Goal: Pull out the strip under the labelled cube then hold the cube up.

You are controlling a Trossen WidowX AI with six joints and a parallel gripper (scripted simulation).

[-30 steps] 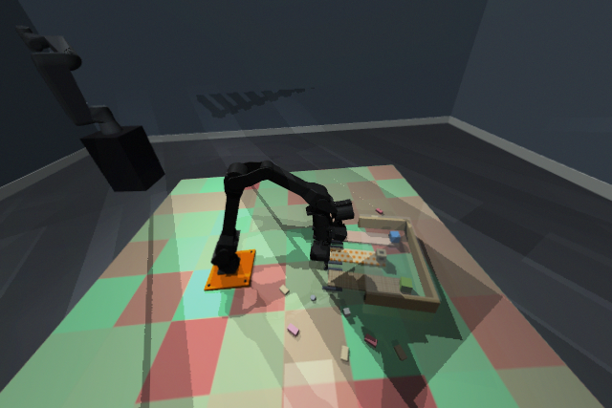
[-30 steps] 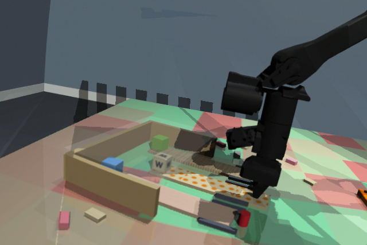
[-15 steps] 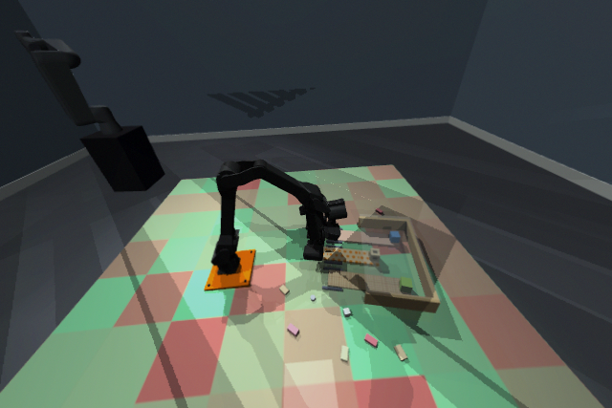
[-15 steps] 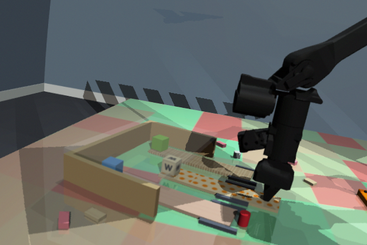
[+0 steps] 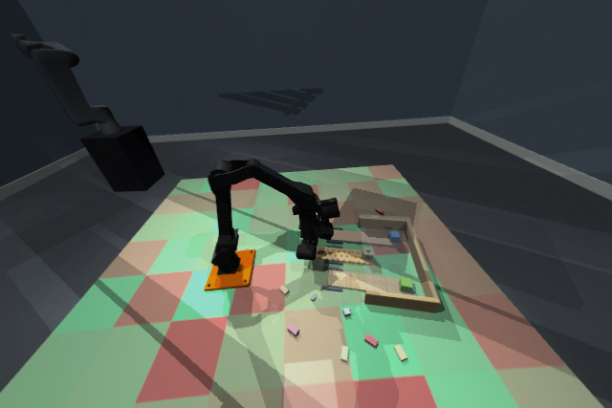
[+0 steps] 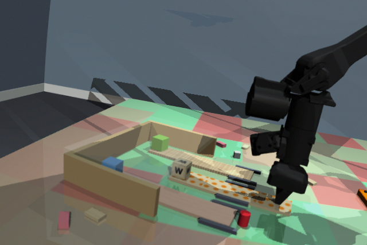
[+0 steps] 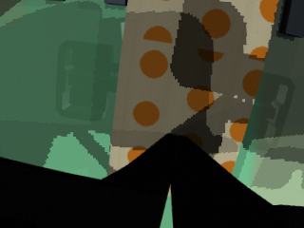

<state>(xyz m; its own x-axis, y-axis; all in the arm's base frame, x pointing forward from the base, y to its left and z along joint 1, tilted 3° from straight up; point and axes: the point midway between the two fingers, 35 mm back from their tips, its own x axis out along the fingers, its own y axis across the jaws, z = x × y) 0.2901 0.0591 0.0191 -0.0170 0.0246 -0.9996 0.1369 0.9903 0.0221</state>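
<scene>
Now: the labelled cube 200 mm ahead of my gripper tip, 30 mm to the right of it and 20 mm above it. The rest, counted from my gripper tip: red cylinder (90 mm to the left, 60 mm ahead, 10 mm above).
</scene>
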